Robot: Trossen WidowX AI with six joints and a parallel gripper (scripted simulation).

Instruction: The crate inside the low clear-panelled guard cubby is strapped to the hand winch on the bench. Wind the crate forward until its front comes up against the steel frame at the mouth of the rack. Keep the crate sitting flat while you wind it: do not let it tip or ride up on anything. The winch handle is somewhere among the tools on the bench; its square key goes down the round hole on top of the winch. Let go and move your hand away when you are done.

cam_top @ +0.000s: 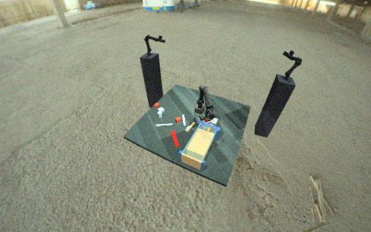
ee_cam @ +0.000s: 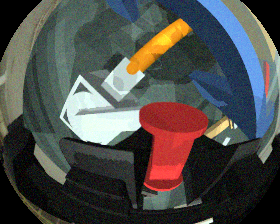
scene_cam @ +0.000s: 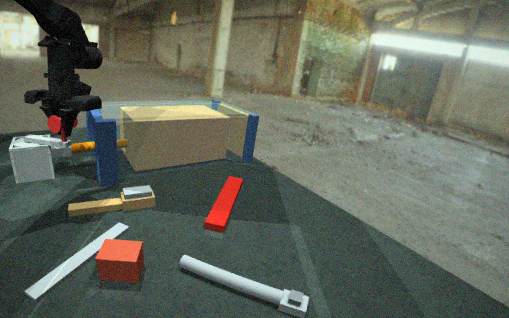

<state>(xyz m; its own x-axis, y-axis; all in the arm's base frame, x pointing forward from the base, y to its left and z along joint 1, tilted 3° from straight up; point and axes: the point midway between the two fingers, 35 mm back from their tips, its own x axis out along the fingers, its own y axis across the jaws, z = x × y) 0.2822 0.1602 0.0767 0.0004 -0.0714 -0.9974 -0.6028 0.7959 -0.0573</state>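
The winch handle is 3 cm to the left of my gripper tip, 3 cm behind it and 1 cm below it. The rest, counted from my gripper tip: wooden-handled tool 18 cm to the right, 10 cm below, 6 cm ahead; winch 9 cm behind, 8 cm below, 6 cm to the left; red knob 2 cm above.
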